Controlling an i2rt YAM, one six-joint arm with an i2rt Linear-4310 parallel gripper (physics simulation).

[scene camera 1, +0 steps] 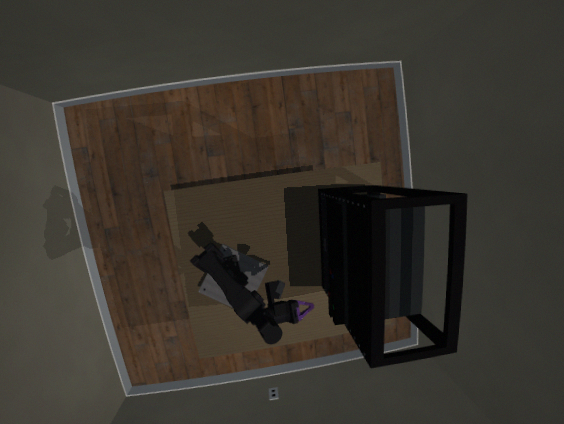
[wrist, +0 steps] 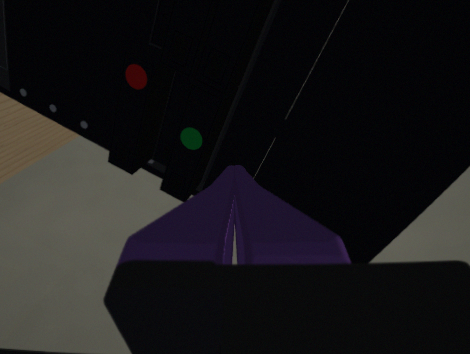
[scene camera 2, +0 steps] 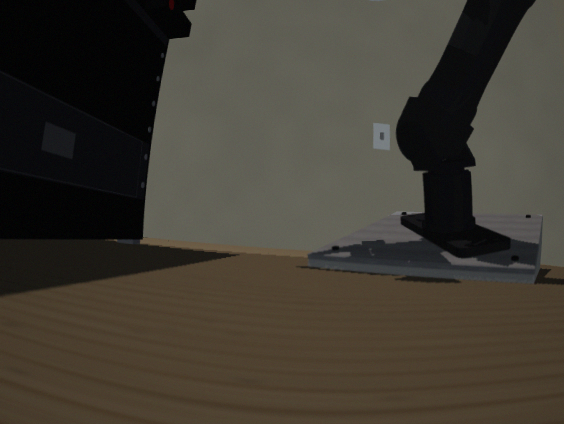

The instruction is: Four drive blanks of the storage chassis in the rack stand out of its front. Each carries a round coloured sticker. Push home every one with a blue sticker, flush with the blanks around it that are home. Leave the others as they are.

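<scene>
The black rack (scene camera 1: 378,280) (scene camera 2: 75,210) stands at the right in scene camera 1, its chassis front facing the arm. In the wrist view, a blank with a red sticker (wrist: 136,76) and one with a green sticker (wrist: 191,138) stand out of the front at its lower edge. A red sticker (scene camera 2: 171,4) also shows at the top of scene camera 2. Tiny red and blue specks show on the front in scene camera 1, too small to assign to blanks. My purple-fingered gripper (scene camera 1: 313,305) (wrist: 234,177) is shut and empty, apart from the rack front. Its tips hide part of the wrist view.
The arm's grey base plate (scene camera 1: 215,291) (scene camera 2: 425,270) sits on the wooden table top (scene camera 1: 240,340) (scene camera 2: 280,350), left of the rack in scene camera 1. Room walls and a plank floor (scene camera 1: 125,165) surround the table. Screw heads (wrist: 53,108) line the rack's edge.
</scene>
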